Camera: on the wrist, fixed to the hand. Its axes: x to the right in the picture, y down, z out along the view.
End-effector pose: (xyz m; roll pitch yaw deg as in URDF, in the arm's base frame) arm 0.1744 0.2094 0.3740 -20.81 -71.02 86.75
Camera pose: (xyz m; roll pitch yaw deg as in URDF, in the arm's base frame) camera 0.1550 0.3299 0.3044 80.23 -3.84 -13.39
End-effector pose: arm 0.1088 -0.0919 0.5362 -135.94 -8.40 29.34
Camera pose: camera 0.1467 -0.2239 0.5656 175.25 -53.29 130.15
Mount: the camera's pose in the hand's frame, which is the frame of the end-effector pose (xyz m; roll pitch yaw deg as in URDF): -0.0270 0.0726 -0.1172 8.97 9.98 -89.64
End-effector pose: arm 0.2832 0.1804 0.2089 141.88 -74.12 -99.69
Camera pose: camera 0.3216 0.3150 0.2204 112.98 7.07 -37.00
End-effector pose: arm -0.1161 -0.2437 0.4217 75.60 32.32 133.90
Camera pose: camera -0.2103 -0.3355 0.4709 -74.08 57.76 -37.79
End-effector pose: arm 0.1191 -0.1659 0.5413 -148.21 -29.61 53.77
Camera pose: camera 0.1869 -0.2823 0.5813 151.80 -35.61 167.24
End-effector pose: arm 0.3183 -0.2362 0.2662 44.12 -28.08 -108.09
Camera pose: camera 0.4479 -0.2701 0.2239 51.47 45.38 -164.68
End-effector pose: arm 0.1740 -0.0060 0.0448 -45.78 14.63 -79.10
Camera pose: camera 0.1299 0.0465 -0.0778 -9.16 -34.36 -158.37
